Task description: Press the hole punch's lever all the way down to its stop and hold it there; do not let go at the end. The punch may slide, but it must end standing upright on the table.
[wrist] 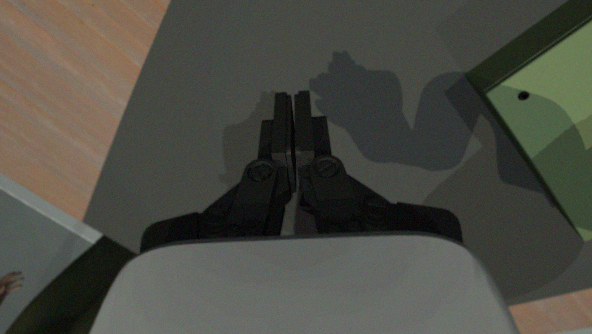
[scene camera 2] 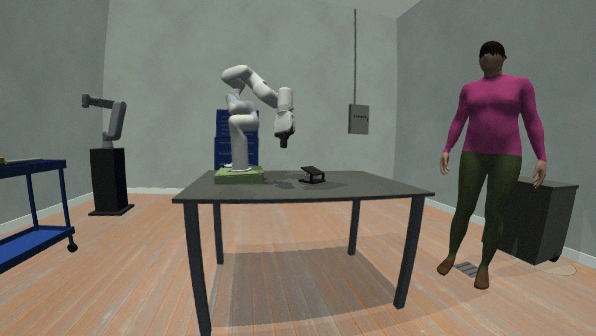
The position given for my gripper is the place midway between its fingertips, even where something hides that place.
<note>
I see my gripper (wrist: 295, 115) and a black hole punch (wrist: 302, 203).
</note>
